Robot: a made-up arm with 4 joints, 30 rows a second.
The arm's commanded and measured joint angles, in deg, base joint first. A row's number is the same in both.
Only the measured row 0 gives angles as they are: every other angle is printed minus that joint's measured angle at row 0.
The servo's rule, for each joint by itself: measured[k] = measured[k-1] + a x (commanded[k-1-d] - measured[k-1]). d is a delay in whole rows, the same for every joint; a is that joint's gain. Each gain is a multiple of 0.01, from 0.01 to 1. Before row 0 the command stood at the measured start. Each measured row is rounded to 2 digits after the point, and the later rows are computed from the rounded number. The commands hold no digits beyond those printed.
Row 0, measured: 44.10 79.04 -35.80 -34.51
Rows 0 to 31, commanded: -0.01 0.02 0.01 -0.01; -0.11 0.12 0.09 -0.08; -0.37 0.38 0.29 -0.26; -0.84 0.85 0.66 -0.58; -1.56 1.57 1.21 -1.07; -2.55 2.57 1.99 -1.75; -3.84 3.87 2.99 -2.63; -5.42 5.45 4.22 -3.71; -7.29 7.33 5.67 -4.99; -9.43 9.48 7.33 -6.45; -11.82 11.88 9.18 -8.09; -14.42 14.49 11.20 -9.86; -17.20 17.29 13.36 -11.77; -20.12 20.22 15.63 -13.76; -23.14 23.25 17.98 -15.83; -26.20 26.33 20.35 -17.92; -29.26 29.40 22.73 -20.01; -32.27 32.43 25.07 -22.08; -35.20 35.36 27.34 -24.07; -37.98 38.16 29.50 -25.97; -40.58 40.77 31.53 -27.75; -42.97 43.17 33.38 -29.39; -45.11 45.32 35.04 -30.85; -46.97 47.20 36.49 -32.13; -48.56 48.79 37.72 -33.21; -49.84 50.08 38.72 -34.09; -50.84 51.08 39.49 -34.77; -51.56 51.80 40.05 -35.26; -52.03 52.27 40.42 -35.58; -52.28 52.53 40.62 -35.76; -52.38 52.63 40.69 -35.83; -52.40 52.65 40.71 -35.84
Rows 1 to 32, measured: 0.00 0.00 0.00 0.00; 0.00 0.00 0.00 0.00; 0.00 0.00 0.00 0.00; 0.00 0.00 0.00 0.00; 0.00 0.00 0.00 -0.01; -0.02 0.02 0.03 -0.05; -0.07 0.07 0.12 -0.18; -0.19 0.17 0.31 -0.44; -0.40 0.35 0.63 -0.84; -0.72 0.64 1.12 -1.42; -1.19 1.06 1.79 -2.19; -1.82 1.63 2.66 -3.16; -2.64 2.37 3.74 -4.33; -3.66 3.29 5.03 -5.69; -4.88 4.41 6.52 -7.23; -6.31 5.72 8.20 -8.91; -7.94 7.22 10.06 -10.74; -9.77 8.91 12.07 -12.67; -11.78 10.77 14.20 -14.69; -13.94 12.79 16.41 -16.76; -16.24 14.95 18.69 -18.84; -18.64 17.22 20.99 -20.91; -21.12 19.58 23.28 -22.93; -23.65 22.00 25.52 -24.88; -26.19 24.44 27.68 -26.72; -28.71 26.87 29.73 -28.43; -31.17 29.27 31.64 -29.98; -33.54 31.60 33.39 -31.36; -35.79 33.83 34.95 -32.54; -37.90 35.94 36.31 -33.53; -39.84 37.91 37.45 -34.32; -41.60 39.72 38.39 -34.92
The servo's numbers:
d 4
a 0.15 0.13 0.36 0.64

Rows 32 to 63, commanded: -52.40 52.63 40.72 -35.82; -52.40 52.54 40.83 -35.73; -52.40 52.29 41.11 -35.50; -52.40 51.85 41.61 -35.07; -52.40 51.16 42.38 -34.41; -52.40 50.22 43.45 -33.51; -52.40 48.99 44.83 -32.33; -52.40 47.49 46.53 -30.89; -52.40 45.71 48.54 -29.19; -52.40 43.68 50.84 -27.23; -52.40 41.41 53.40 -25.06; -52.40 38.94 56.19 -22.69; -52.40 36.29 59.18 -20.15; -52.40 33.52 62.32 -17.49; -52.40 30.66 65.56 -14.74; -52.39 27.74 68.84 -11.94; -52.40 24.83 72.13 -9.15; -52.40 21.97 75.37 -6.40; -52.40 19.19 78.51 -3.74; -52.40 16.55 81.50 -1.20; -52.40 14.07 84.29 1.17; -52.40 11.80 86.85 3.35; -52.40 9.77 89.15 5.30; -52.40 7.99 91.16 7.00; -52.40 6.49 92.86 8.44; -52.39 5.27 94.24 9.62; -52.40 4.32 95.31 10.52; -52.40 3.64 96.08 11.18; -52.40 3.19 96.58 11.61; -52.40 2.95 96.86 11.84; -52.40 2.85 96.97 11.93; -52.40 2.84 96.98 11.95
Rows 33 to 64, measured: -43.16 41.35 39.12 -35.34; -44.53 42.80 39.66 -35.61; -45.71 44.08 40.03 -35.75; -46.71 45.19 40.27 -35.81; -47.56 46.16 40.43 -35.82; -48.29 46.99 40.57 -35.76; -48.91 47.68 40.76 -35.59; -49.43 48.22 41.07 -35.26; -49.88 48.60 41.54 -34.72; -50.26 48.81 42.23 -33.95; -50.58 48.83 43.17 -32.91; -50.85 48.66 44.38 -31.62; -51.08 48.28 45.88 -30.06; -51.28 47.68 47.67 -28.25; -51.45 46.86 49.73 -26.21; -51.59 45.83 52.06 -23.96; -51.71 44.59 54.62 -21.52; -51.81 43.15 57.39 -18.94; -51.90 41.53 60.33 -16.25; -51.97 39.74 63.39 -13.49; -52.03 37.80 66.54 -10.71; -52.09 35.74 69.72 -7.95; -52.14 33.59 72.88 -5.26; -52.18 31.37 75.98 -2.66; -52.21 29.12 78.97 -0.21; -52.24 26.87 81.81 2.07; -52.26 24.65 84.45 4.14; -52.28 22.48 86.87 5.97; -52.30 20.40 89.03 7.55; -52.31 18.43 90.91 8.87; -52.32 16.60 92.49 9.93; -52.33 14.92 93.78 10.73
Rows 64 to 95, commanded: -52.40 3.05 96.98 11.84; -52.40 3.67 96.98 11.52; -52.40 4.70 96.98 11.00; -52.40 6.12 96.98 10.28; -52.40 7.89 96.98 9.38; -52.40 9.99 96.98 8.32; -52.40 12.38 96.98 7.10; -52.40 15.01 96.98 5.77; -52.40 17.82 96.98 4.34; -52.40 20.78 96.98 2.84; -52.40 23.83 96.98 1.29; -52.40 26.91 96.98 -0.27; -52.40 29.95 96.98 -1.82; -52.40 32.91 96.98 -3.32; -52.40 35.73 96.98 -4.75; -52.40 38.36 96.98 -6.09; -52.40 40.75 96.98 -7.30; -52.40 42.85 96.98 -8.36; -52.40 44.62 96.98 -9.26; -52.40 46.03 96.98 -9.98; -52.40 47.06 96.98 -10.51; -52.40 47.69 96.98 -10.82; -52.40 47.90 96.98 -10.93; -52.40 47.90 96.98 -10.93; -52.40 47.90 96.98 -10.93; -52.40 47.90 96.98 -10.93; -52.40 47.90 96.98 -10.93; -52.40 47.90 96.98 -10.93; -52.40 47.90 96.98 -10.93; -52.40 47.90 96.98 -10.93; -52.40 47.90 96.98 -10.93; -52.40 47.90 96.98 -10.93
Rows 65 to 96, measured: -52.34 13.40 94.79 11.29; -52.35 12.04 95.54 11.64; -52.36 10.85 96.05 11.83; -52.37 9.81 96.38 11.91; -52.37 8.93 96.60 11.87; -52.37 8.25 96.74 11.65; -52.37 7.79 96.83 11.23; -52.37 7.57 96.88 10.62; -52.37 7.61 96.92 9.83; -52.37 7.92 96.94 8.86; -52.37 8.50 96.95 7.73; -52.37 9.35 96.96 6.48; -52.37 10.45 96.97 5.11; -52.37 11.79 96.97 3.66; -52.37 13.36 96.97 2.14; -52.37 15.12 96.97 0.60; -52.37 17.05 96.97 -0.95; -52.37 19.11 96.97 -2.47; -52.37 21.27 96.97 -3.93; -52.37 23.49 96.97 -5.31; -52.37 25.73 96.97 -6.58; -52.37 27.96 96.97 -7.72; -52.37 30.13 96.97 -8.71; -52.37 32.20 96.97 -9.52; -52.37 34.13 96.97 -10.15; -52.37 35.89 96.97 -10.58; -52.37 37.45 96.97 -10.80; -52.37 38.81 96.97 -10.88; -52.37 39.99 96.97 -10.91; -52.37 41.02 96.97 -10.92; -52.37 41.91 96.97 -10.93; -52.37 42.69 96.97 -10.93
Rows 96 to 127, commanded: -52.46 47.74 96.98 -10.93; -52.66 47.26 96.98 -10.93; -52.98 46.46 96.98 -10.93; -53.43 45.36 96.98 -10.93; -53.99 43.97 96.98 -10.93; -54.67 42.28 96.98 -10.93; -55.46 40.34 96.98 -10.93; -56.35 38.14 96.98 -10.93; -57.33 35.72 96.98 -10.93; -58.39 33.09 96.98 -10.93; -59.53 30.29 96.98 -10.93; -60.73 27.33 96.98 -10.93; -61.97 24.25 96.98 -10.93; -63.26 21.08 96.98 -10.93; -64.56 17.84 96.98 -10.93; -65.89 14.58 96.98 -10.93; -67.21 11.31 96.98 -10.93; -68.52 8.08 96.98 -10.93; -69.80 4.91 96.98 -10.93; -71.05 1.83 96.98 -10.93; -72.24 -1.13 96.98 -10.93; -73.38 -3.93 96.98 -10.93; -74.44 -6.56 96.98 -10.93; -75.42 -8.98 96.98 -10.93; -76.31 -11.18 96.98 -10.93; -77.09 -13.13 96.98 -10.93; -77.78 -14.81 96.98 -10.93; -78.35 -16.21 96.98 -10.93; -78.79 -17.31 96.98 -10.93; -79.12 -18.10 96.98 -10.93; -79.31 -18.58 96.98 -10.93; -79.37 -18.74 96.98 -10.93
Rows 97 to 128, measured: -52.37 43.37 96.97 -10.93; -52.37 43.96 96.97 -10.93; -52.37 44.47 96.97 -10.93; -52.37 44.92 96.97 -10.93; -52.38 45.29 96.97 -10.93; -52.42 45.55 96.97 -10.93; -52.50 45.67 96.97 -10.93; -52.64 45.63 96.97 -10.93; -52.84 45.41 96.97 -10.93; -53.11 45.00 96.97 -10.93; -53.46 44.39 96.97 -10.93; -53.89 43.58 96.97 -10.93; -54.41 42.56 96.97 -10.93; -55.01 41.33 96.97 -10.93; -55.69 39.89 96.97 -10.93; -56.45 38.26 96.97 -10.93; -57.28 36.44 96.97 -10.93; -58.18 34.44 96.97 -10.93; -59.14 32.28 96.97 -10.93; -60.15 29.98 96.97 -10.93; -61.21 27.55 96.97 -10.93; -62.31 25.02 96.97 -10.93; -63.43 22.41 96.97 -10.93; -64.57 19.73 96.97 -10.93; -65.72 17.02 96.97 -10.93; -66.87 14.30 96.97 -10.93; -68.01 11.59 96.97 -10.93; -69.12 8.92 96.97 -10.93; -70.20 6.31 96.97 -10.93; -71.23 3.78 96.97 -10.93; -72.21 1.36 96.97 -10.93; -73.13 -0.92 96.97 -10.93
